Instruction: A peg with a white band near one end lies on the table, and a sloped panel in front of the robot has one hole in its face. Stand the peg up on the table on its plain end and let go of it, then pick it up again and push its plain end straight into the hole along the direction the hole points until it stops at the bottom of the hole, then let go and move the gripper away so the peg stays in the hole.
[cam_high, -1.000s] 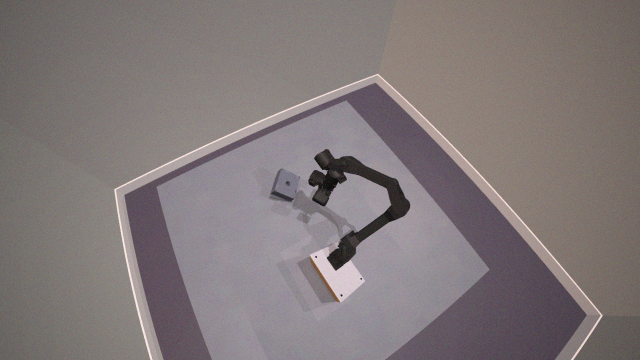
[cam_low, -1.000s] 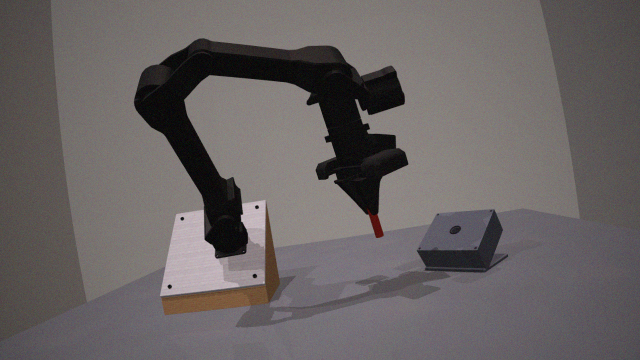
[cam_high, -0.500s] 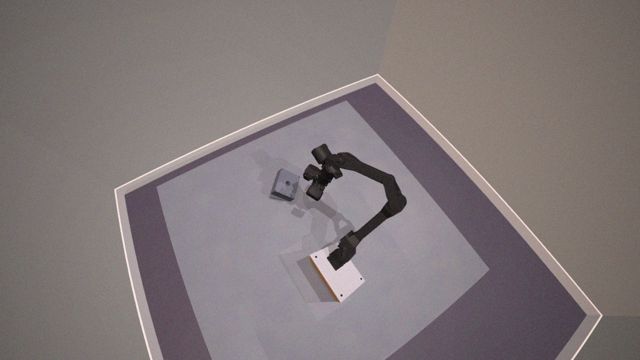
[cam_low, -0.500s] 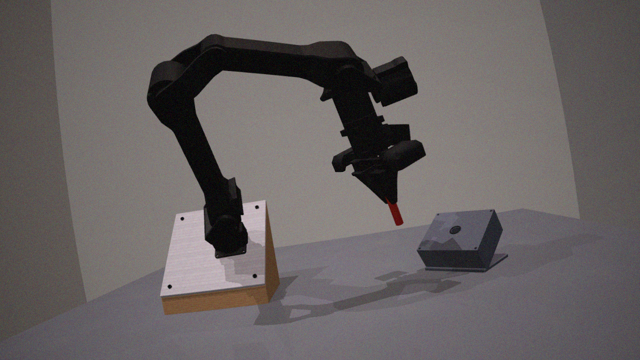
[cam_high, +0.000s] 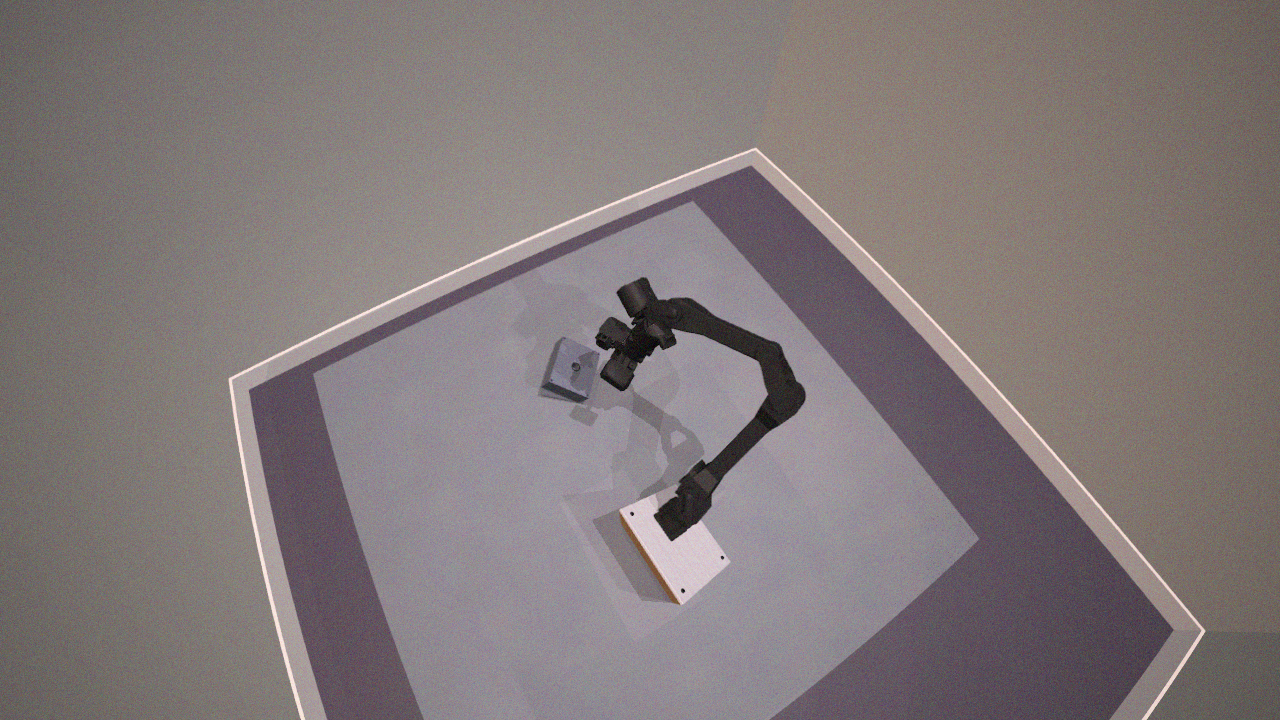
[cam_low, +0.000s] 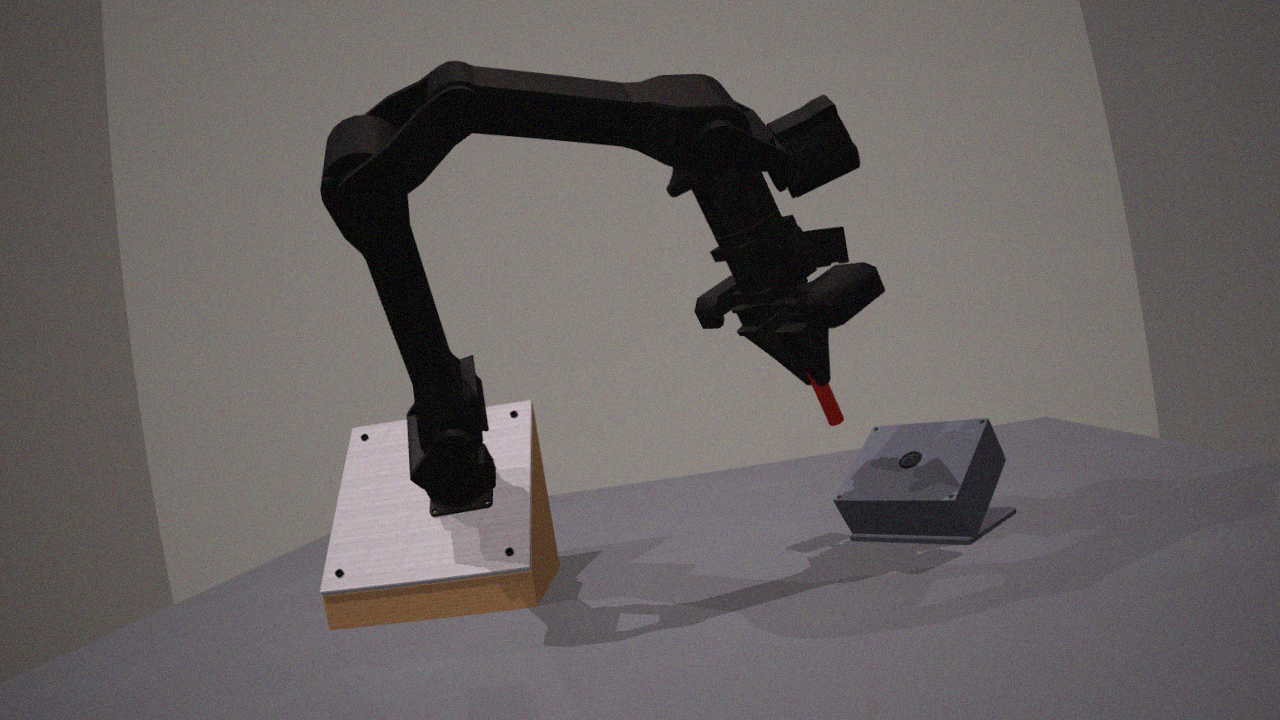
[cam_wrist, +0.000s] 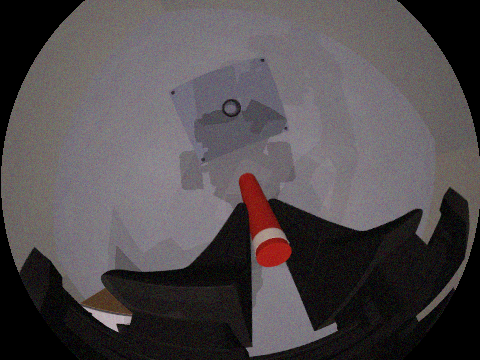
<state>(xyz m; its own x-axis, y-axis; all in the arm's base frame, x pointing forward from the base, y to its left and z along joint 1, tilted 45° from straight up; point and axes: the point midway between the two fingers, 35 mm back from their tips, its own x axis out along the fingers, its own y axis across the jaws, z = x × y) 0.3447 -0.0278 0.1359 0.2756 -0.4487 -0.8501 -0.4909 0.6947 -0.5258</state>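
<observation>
My gripper tip is 100 mm short of the grey sloped panel, 80 mm to the right of it and 120 mm above it. The rest, counted from my gripper tip: red peg (20 mm above).
</observation>
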